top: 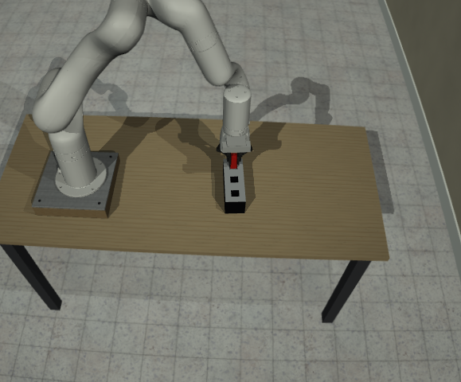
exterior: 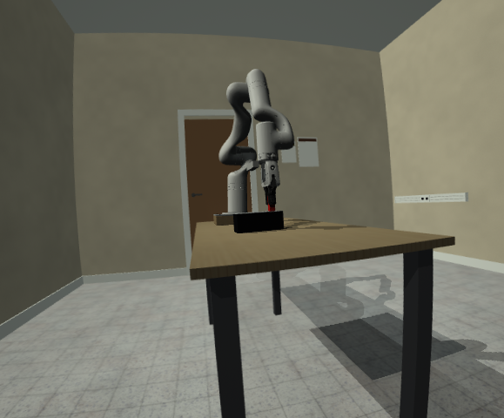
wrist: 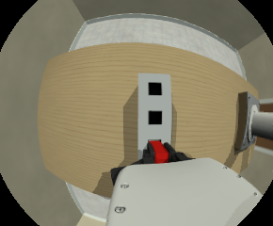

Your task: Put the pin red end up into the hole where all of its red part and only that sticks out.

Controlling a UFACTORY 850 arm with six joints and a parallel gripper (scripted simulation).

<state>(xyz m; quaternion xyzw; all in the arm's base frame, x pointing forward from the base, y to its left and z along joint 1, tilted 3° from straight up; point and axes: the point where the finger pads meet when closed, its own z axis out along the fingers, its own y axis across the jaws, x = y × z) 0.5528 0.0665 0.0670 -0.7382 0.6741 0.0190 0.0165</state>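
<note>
Now: hand 1 cm above the pin. The rest, counted from my hand: black block 1 cm ahead, 6 cm to the right, 8 cm below.
</note>
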